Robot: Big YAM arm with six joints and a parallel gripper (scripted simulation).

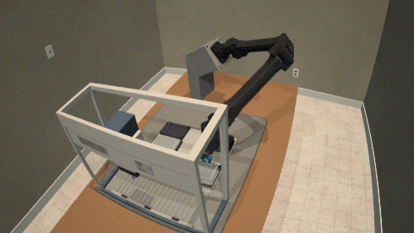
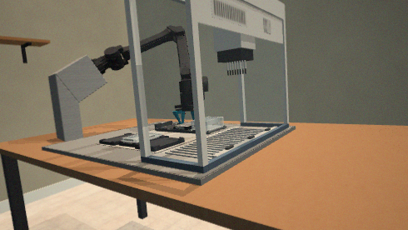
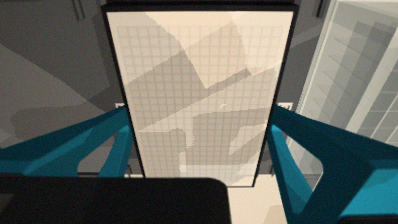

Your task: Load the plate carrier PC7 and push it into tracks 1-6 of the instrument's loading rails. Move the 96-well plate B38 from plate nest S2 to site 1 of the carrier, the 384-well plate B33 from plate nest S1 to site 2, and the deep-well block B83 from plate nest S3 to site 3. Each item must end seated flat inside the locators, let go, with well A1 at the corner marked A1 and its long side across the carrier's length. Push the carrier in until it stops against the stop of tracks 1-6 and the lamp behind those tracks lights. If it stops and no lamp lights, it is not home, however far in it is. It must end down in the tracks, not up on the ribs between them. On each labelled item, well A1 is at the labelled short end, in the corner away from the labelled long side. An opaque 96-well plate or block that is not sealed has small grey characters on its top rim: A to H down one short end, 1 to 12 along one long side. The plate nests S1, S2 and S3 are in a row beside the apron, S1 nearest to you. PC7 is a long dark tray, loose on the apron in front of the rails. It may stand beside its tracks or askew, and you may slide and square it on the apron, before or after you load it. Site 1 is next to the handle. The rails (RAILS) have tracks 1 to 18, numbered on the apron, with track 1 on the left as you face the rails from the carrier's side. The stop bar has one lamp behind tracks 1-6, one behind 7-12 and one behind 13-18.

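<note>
The carrier PC7 is 10 mm below my hand. From my hand the other things lie so: plate nest S3: 120 mm ahead, 260 mm to the right, 20 mm below; then deep-well block B83: 100 mm ahead, 10 mm to the left; then white 96-well plate: 10 mm ahead, 250 mm to the right, 10 mm below.
</note>
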